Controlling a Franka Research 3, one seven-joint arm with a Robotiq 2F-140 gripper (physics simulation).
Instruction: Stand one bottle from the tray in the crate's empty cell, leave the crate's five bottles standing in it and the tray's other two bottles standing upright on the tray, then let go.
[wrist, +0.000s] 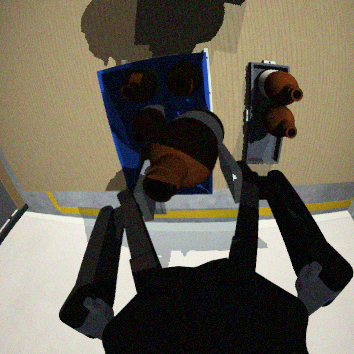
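My gripper (186, 163) is shut on a brown bottle (192, 142), which is tilted in this view with its neck toward the camera. The held bottle overlaps the lower right part of the blue crate (121, 151); whether its base is inside a cell or above it cannot be told. In the crate, brown bottles show at the back left (142, 86), the back right (184, 79) and the middle left (148, 122). The held bottle hides the crate's other cells. Two brown bottles (281, 86) (279, 120) stand upright on the grey tray (263, 151), right of the crate.
The crate and tray stand on a wood-grain table top (55, 120). A grey border with a yellow stripe (190, 213) runs along its near edge, with a white surface (40, 265) beyond. A dark object (9, 202) is at the left edge. Large shadows fall behind the crate.
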